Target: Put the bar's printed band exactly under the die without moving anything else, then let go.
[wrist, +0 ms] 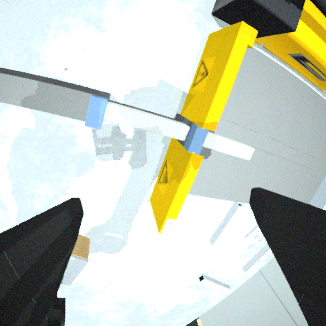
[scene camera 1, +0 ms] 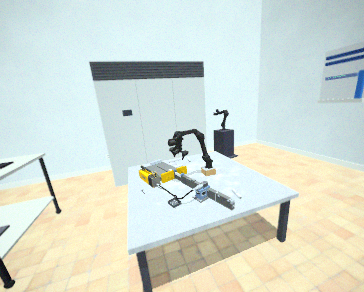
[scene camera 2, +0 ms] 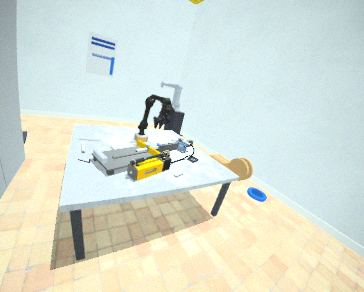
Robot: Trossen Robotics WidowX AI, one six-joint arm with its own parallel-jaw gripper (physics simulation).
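Note:
A long white bar runs from the end of a grey rail, through the gap in a yellow guard, and over a grey bed. One blue piece sits at the guard's gap, another blue piece at the rail's end. Whether either is the printed band, I cannot tell. A blue-and-grey device stands over the rail; the die cannot be made out. My gripper is open and empty, raised above the table beside the guard.
A yellow housing stands at the bed's side. A black cable runs near a dark box on the table. A tan block is at the arm's base. A small pale rod lies beyond the rail.

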